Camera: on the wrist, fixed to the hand. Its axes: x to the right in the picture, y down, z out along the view.
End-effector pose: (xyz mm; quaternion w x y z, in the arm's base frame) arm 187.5 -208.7 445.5 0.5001 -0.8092 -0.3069 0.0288
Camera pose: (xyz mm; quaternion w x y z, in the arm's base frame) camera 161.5 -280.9 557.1 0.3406 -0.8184 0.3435 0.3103
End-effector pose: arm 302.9 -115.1 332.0 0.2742 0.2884 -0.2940 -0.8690
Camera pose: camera 366.8 -76.8 218.8 0.8106 0.0486 -0.3728 -0.4490
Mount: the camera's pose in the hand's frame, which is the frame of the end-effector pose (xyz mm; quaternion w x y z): -29.9 -82.0 -103.6 0.7361 -0.0285 0.0488 0.6745
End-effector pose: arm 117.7 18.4 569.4 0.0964 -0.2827 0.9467 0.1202
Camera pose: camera 176.2 -62.0 661.4 0.0644 -0.4219 -0.8889 -0.1667
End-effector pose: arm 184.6 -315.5 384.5 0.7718 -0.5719 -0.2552 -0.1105
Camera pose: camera 149.1 -442.8 414.4 0.6388 -0.6097 0.2387 0.4040
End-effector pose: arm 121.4 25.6 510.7 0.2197 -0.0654 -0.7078 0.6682
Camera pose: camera 205.9 101.0 585.0 0.2563 0.5644 0.4852 -0.6167
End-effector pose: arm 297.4 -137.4 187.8 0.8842 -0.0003 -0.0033 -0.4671
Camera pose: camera 213.4 -159.3 83.8 0.9661 -0.0049 0.0542 0.2525
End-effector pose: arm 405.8 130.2 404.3 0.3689 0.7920 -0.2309 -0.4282
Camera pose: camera 482.1 241.6 392.8 0.5942 0.4376 -0.6740 -0.0343
